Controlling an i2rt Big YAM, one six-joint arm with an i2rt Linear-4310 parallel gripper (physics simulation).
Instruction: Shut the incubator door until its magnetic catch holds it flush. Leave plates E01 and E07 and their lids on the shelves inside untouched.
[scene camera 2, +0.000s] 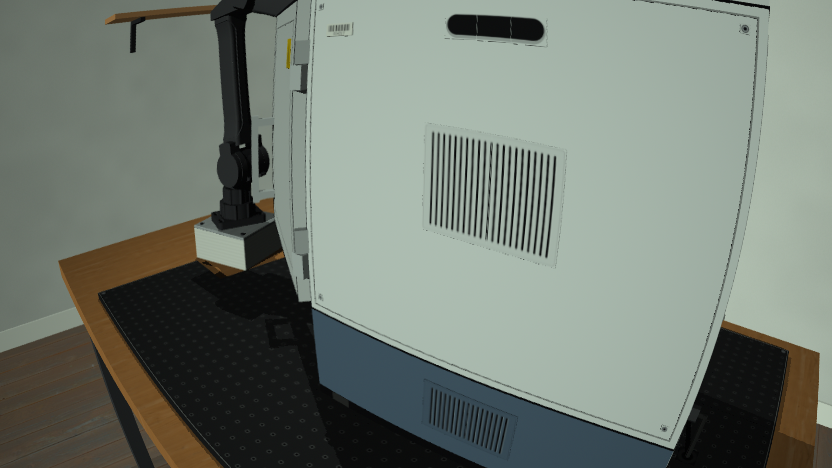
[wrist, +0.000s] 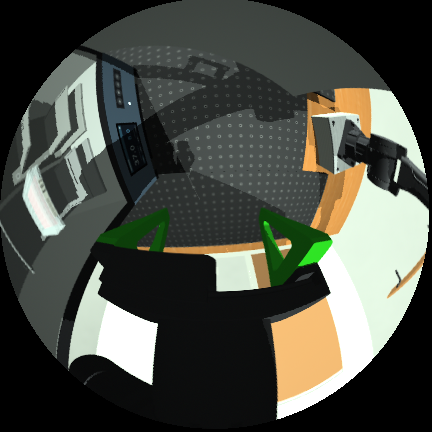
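Seen in the pictures: gripper, fingertip midpoint: (wrist: 213, 212); arm's base, origin of the base link: (scene camera 2: 237, 220) (wrist: 349, 142).
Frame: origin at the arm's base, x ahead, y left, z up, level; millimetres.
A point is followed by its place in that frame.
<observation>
The incubator (scene camera 2: 372, 174) @(x 677, y -53, z 253 mm) (wrist: 127, 115) @(x 536, y 66, z 2 mm) stands with its door (scene camera 2: 283, 128) @(x 460, y -62, z 273 mm) swung open. In scene camera 2 the door is steeply foreshortened at the left, with its pale handle (scene camera 2: 254, 162) @(x 283, y -46, z 192 mm) on the outer side. A dark grey surface across the top of the wrist view looks like the door (wrist: 250, 30). Shelf parts and a clear plate (wrist: 44, 202) @(x 546, y 145, z 199 mm) show inside at the left of the wrist view; its label is unreadable, and I cannot make out the second plate. My gripper (wrist: 213, 212) @(x 354, y 175, z 145 mm) is open and empty, in front of the incubator; it does not show in scene camera 2.
The arm's base block (scene camera 2: 219, 244) @(x 46, y -65, z -30 mm) (wrist: 325, 142) @(x 69, y 39, z -32 mm) stands beside the black dotted mat (scene camera 2: 174, 325) @(x 297, y -241, z -63 mm) (wrist: 240, 145) @(x 294, y 125, z -64 mm) on the wooden table (scene camera 2: 139, 247) @(x -175, y -253, z -76 mm) (wrist: 327, 220) @(x -197, y 315, z -77 mm). The arm (scene camera 2: 233, 87) @(x 28, y -12, z 308 mm) rises behind the door's outer side. A wall shelf (scene camera 2: 157, 14) is at the upper left.
</observation>
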